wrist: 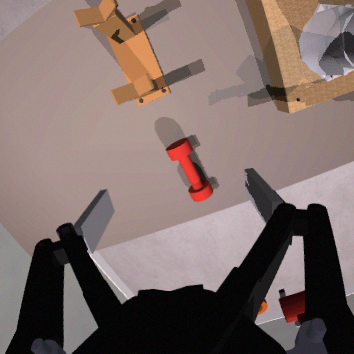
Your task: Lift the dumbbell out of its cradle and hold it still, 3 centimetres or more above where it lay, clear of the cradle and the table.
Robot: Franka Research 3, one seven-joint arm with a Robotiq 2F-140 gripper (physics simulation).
In view: my gripper (176, 190) and a red dumbbell (200, 189).
